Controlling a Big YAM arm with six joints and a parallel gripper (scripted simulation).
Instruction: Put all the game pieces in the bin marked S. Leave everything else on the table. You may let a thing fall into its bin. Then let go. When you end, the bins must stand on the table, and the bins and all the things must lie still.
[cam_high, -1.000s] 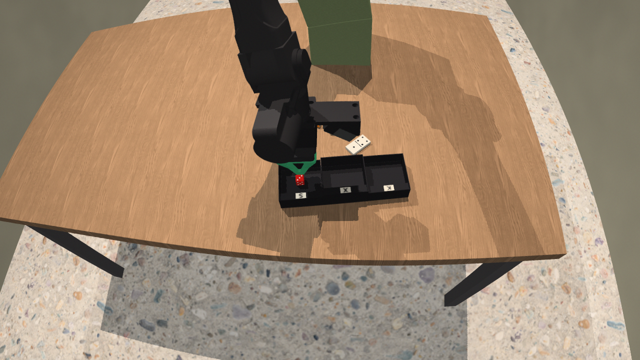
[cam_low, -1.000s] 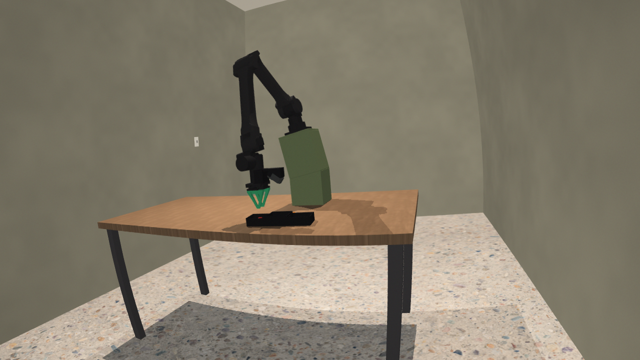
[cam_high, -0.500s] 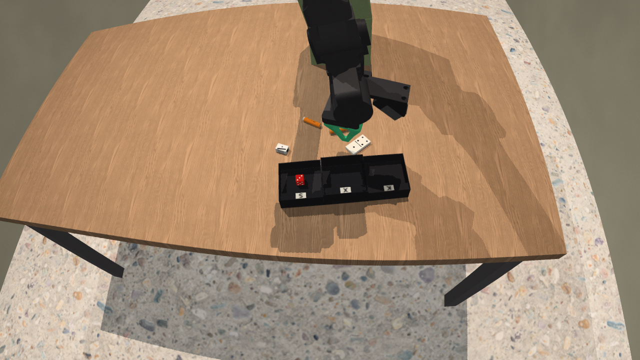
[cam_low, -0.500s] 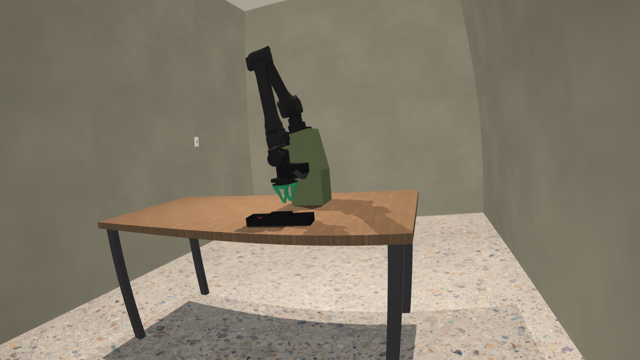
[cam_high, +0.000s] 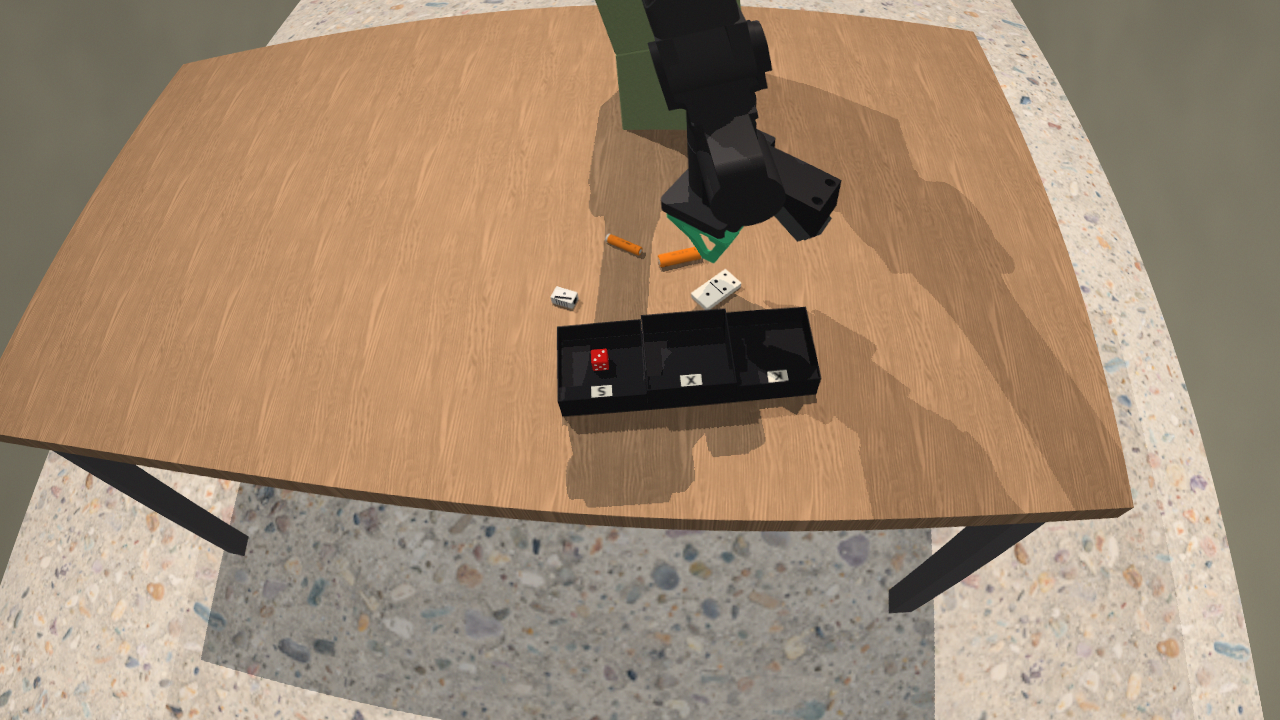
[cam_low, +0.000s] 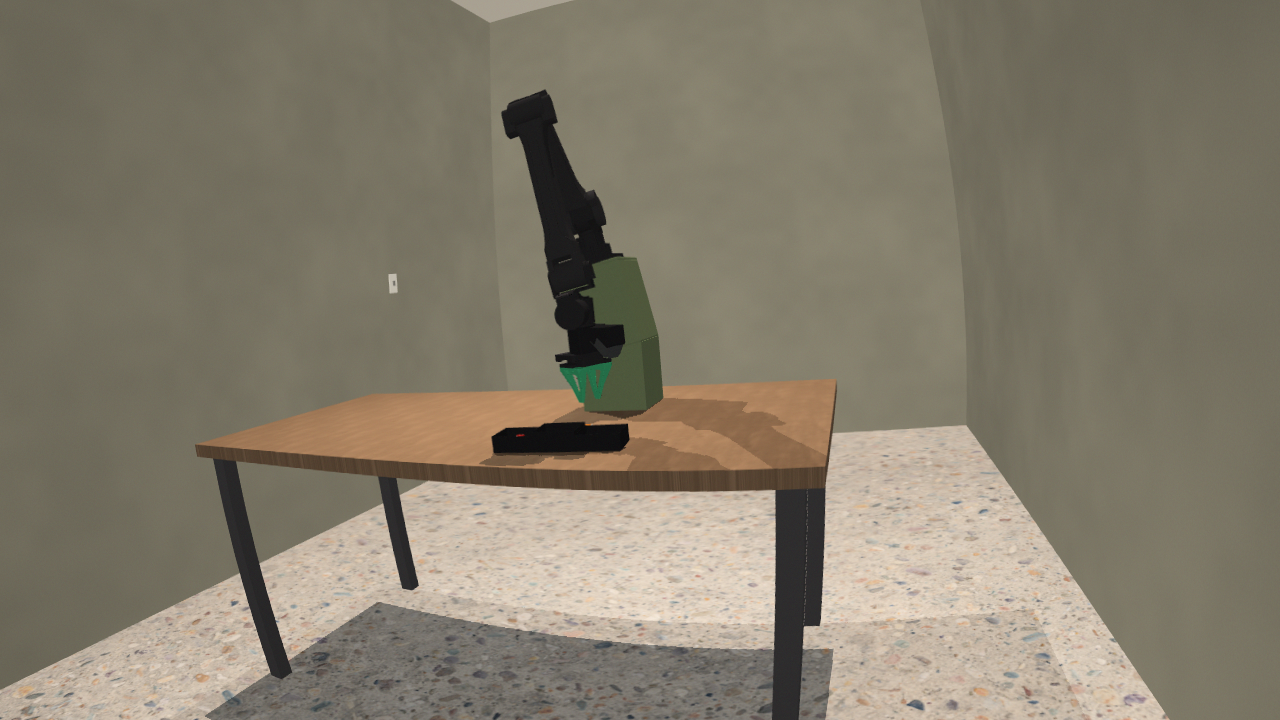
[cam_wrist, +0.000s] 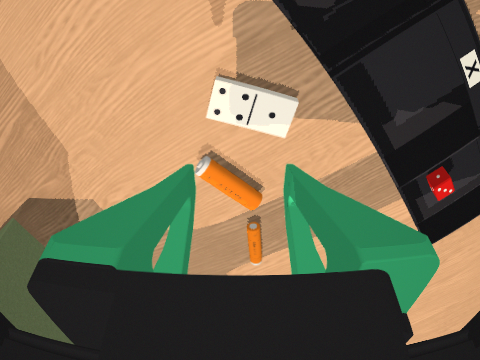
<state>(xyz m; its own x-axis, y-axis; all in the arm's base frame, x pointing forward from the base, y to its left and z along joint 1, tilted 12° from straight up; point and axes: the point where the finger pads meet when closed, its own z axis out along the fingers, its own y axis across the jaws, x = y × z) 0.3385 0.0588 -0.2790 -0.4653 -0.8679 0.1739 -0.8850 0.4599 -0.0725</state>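
The white domino is 70 mm below my hand. From my hand the other things lie so: red die: 110 mm ahead, 110 mm to the right, 60 mm below; black bin marked S: 100 mm ahead, 20 mm to the right, 60 mm below; orange cylinder: 50 mm behind, 110 mm to the right, 70 mm below.
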